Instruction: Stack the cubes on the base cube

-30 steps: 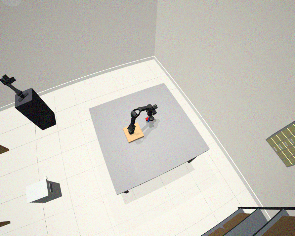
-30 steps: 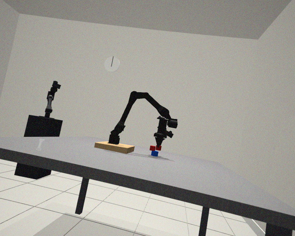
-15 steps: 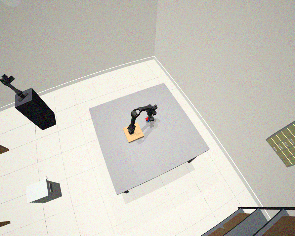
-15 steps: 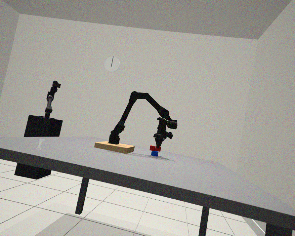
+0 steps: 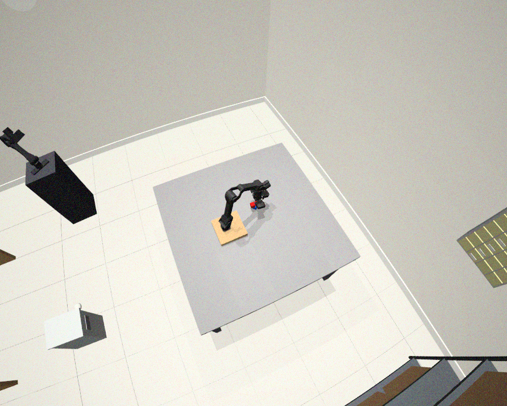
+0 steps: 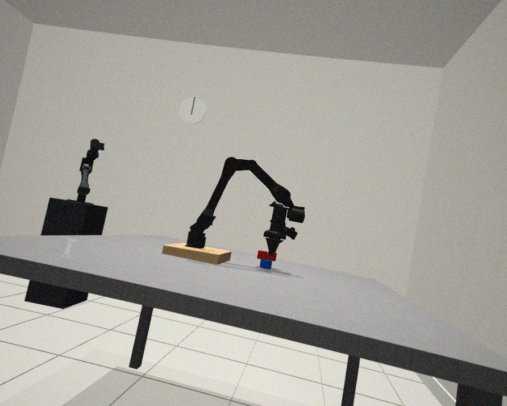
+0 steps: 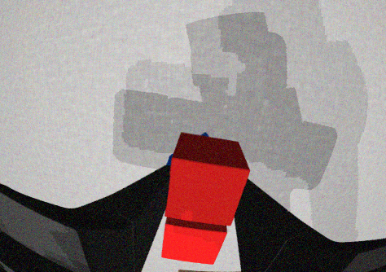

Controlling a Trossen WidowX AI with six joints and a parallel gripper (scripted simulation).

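My gripper tip is now 4 cm above the blue cube and 2 cm past it.
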